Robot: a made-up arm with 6 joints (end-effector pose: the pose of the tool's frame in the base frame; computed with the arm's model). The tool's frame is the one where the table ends. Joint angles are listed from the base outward.
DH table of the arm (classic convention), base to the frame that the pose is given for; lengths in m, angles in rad. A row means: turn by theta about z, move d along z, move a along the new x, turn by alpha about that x. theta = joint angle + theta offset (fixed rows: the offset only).
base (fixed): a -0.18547  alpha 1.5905  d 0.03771  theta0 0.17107
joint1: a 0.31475  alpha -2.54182  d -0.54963  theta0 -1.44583
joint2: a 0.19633  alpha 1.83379  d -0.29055  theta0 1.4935
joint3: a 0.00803  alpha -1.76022  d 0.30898  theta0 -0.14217
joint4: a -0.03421  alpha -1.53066  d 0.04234  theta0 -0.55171
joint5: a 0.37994  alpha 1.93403  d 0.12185  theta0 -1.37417
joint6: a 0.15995  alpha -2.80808  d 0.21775  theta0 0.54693
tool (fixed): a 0  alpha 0  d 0.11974  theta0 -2.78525
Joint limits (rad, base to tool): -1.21..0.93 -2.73..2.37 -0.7..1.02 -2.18..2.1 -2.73..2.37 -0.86..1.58
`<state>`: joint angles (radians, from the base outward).
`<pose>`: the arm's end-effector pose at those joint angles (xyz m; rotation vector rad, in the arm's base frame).
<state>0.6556 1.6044 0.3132 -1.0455 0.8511 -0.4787</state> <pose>-0.6719 0.8852 -0.4319 0.8597 -1.2513 -0.3020</pose>
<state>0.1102 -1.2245 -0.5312 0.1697 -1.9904 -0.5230</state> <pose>-0.2428 0.2665 -0.0017 -1.5139 1.6267 1.4823</pose>
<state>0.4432 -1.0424 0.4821 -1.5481 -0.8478 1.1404</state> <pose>0.0892 0.6062 -0.6902 -1.3869 0.7750 -2.3916</pose>
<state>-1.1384 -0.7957 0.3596 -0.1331 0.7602 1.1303</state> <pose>-0.9335 0.4626 -0.3480 1.0560 -0.2845 -1.2100</pose>
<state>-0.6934 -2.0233 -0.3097 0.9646 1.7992 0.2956</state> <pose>-0.7404 -0.0301 -0.5218 -0.1731 -0.2224 0.1571</pose>
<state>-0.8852 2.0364 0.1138 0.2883 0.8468 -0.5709</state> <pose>-0.0643 0.6073 0.3461 0.2273 1.7453 -1.3321</pose>
